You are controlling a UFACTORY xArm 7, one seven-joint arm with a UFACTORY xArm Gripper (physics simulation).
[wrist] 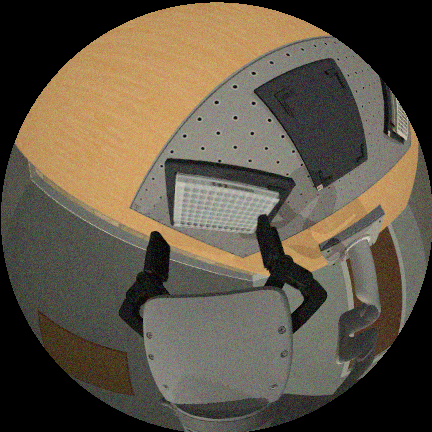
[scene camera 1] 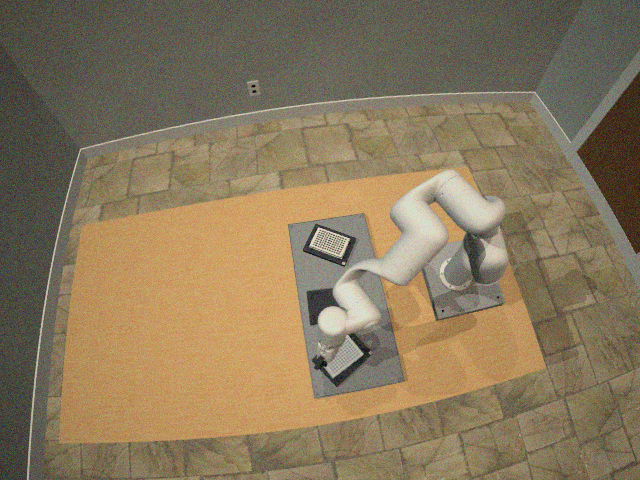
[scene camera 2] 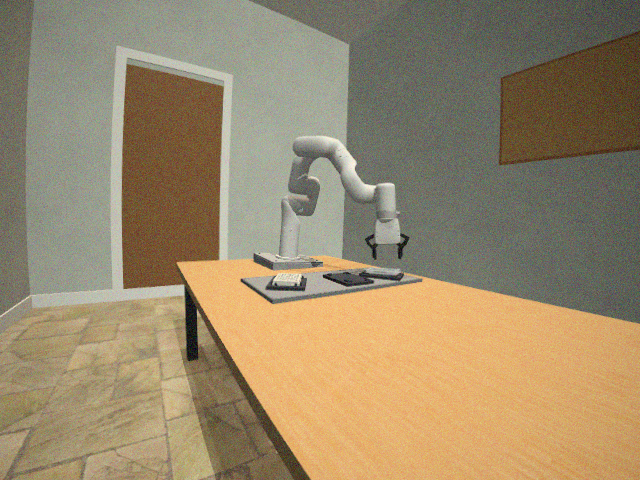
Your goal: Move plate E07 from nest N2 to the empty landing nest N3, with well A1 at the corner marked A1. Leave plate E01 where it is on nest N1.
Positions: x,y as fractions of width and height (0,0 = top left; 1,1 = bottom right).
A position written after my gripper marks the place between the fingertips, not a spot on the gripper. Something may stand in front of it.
Note:
My gripper (scene camera 2: 0.61,0.54) is open, with nothing in its grasp. Further things: a nest (wrist: 0.73,0.24).
My gripper also shows in the wrist view (wrist: 0.48,0.54).

